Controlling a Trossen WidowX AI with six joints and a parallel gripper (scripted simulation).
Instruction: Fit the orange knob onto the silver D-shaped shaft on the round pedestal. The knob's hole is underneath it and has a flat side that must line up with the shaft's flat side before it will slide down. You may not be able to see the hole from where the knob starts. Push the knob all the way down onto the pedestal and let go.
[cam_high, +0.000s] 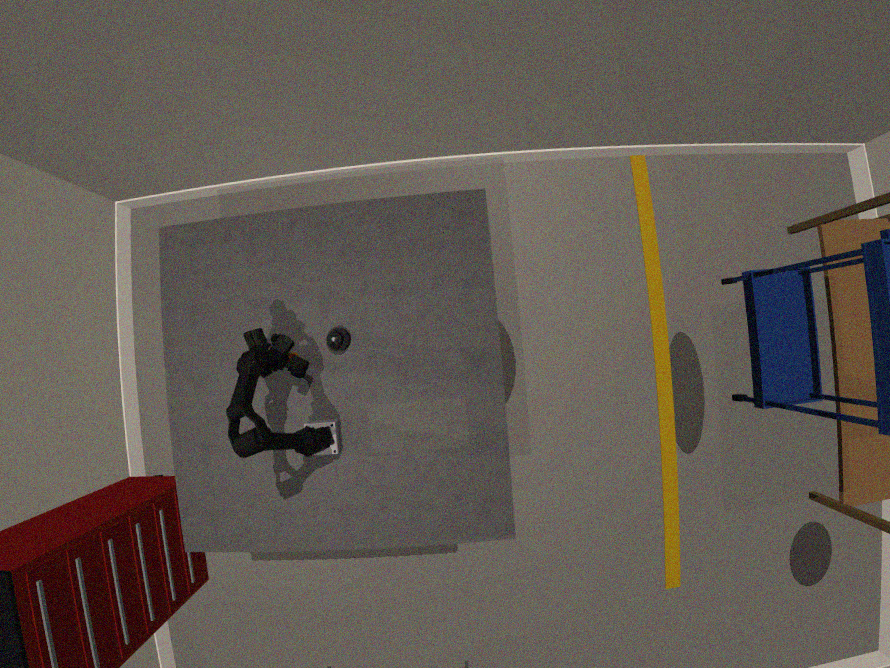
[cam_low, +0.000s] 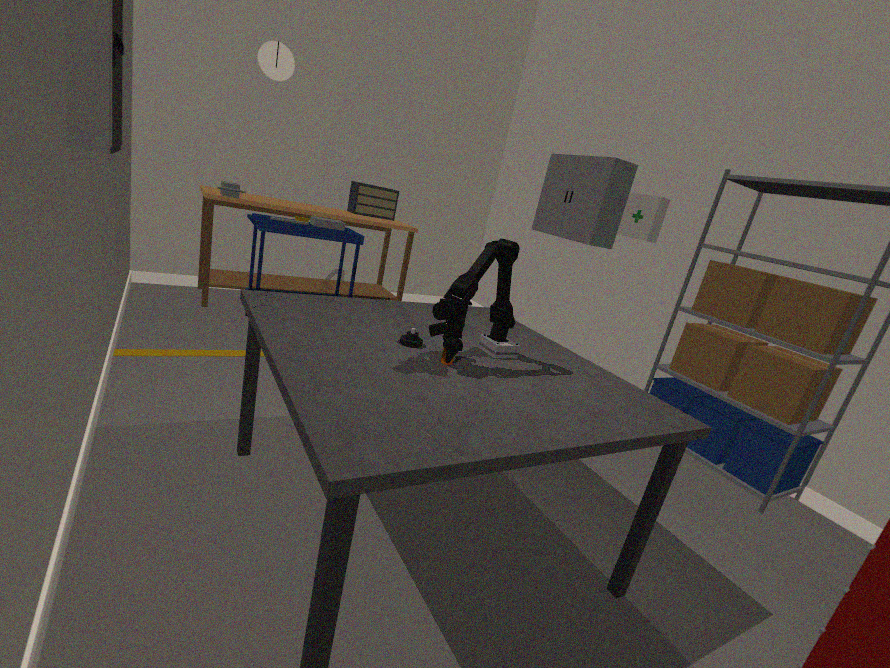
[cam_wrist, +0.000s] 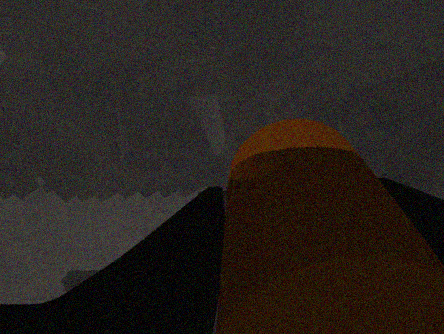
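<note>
My gripper tip is 180 mm to the left of the dark round pedestal, 20 mm below it and 20 mm short of it. Round my gripper tip: orange knob 30 mm above.
</note>
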